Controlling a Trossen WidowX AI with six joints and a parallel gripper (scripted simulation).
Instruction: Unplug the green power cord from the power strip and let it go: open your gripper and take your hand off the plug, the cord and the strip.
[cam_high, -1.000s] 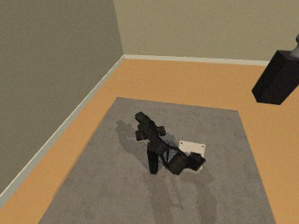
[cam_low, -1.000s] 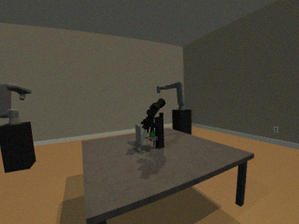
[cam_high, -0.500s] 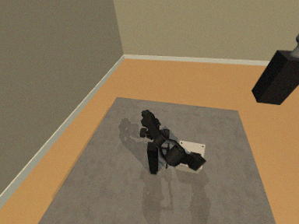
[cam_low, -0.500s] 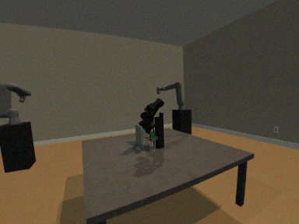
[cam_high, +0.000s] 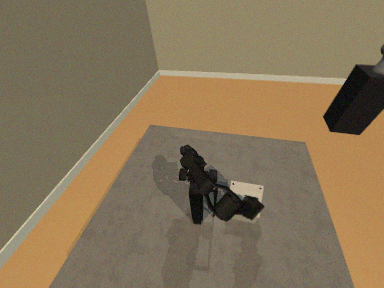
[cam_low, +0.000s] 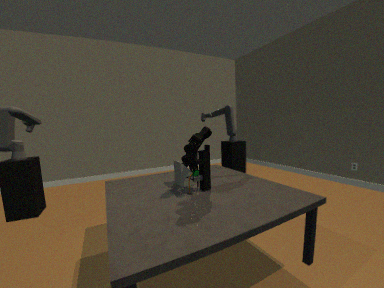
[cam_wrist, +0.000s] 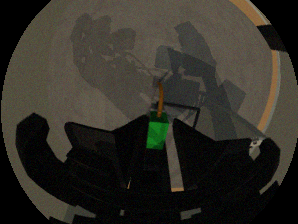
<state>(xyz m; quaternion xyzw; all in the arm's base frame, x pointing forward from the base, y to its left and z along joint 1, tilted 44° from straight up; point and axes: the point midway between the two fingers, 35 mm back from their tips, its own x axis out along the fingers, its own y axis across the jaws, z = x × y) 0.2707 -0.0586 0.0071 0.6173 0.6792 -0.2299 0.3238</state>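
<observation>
The green plug lies 10 mm behind my gripper tip, 40 mm to the left of it and 10 mm below it.
</observation>
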